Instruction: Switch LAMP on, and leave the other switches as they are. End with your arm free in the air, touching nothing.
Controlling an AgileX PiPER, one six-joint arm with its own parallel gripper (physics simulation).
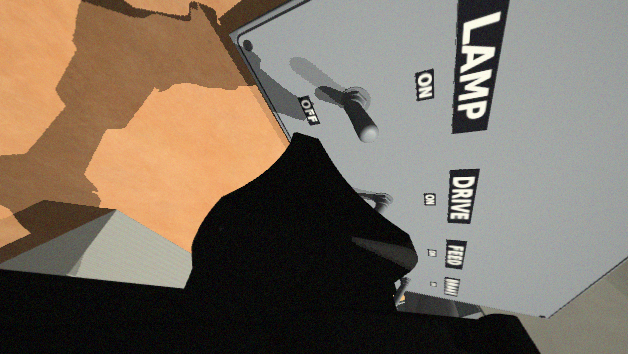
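The LAMP switch lever (361, 119) stands out from the grey panel (545, 165). Its pale rounded tip leans to the side of the ON label (425, 85), away from the OFF label (309, 110). The LAMP nameplate (476, 70) is at the upper right. My gripper (301, 151) is a black shape with its fingers together in one tip, which looks shut and holds nothing. The tip shows below and left of the lever, with panel visible between them. The DRIVE lever (384, 199) is partly hidden behind my gripper and points down and left.
Nameplates DRIVE (463, 196), FEED (455, 254) and a fourth small one (452, 286) run down the panel. A lever (402, 291) near the bottom is partly hidden. The FEED lever is hidden. A grey block (125, 250) stands at the lower left on the orange surface (165, 145).
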